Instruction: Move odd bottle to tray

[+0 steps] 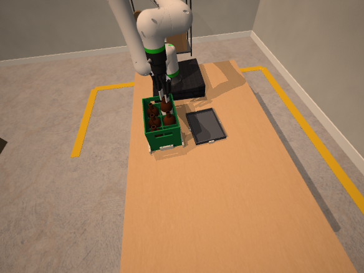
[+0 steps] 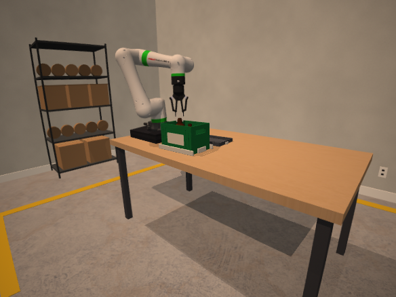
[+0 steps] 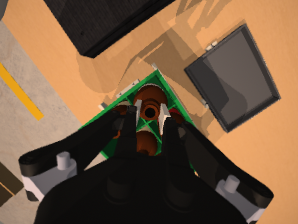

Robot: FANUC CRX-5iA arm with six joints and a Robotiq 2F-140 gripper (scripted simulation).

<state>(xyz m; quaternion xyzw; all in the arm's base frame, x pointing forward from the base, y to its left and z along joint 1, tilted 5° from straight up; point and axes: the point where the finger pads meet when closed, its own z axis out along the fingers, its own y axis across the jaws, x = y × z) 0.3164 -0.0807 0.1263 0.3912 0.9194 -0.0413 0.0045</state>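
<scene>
My hand is 90 mm above the glass bottle. The rest, counted from my hand: dark grey tray 220 mm to the left, 190 mm below, 120 mm ahead; green crate 120 mm below, 90 mm ahead, 50 mm to the right.
</scene>
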